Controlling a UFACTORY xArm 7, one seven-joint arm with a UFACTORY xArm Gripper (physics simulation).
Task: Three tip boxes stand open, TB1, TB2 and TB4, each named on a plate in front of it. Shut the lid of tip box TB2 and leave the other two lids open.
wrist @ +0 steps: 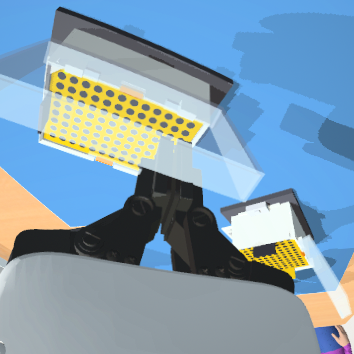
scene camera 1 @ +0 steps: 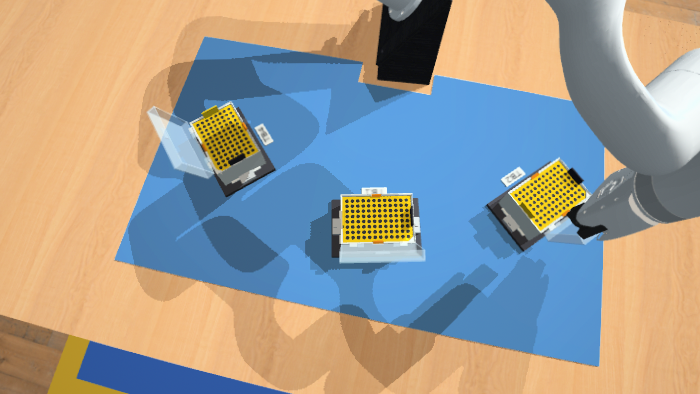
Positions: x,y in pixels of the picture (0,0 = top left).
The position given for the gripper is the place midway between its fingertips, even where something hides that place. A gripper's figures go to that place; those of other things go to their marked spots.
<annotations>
The gripper (wrist: 168,158) is 15 cm from the lens. A blue mat (wrist: 284,101) is 28 cm from the lens. A tip box (wrist: 277,216): 38 cm from the lens. The marked spots on the tip box and the blue mat are 17 cm apart.
</annotations>
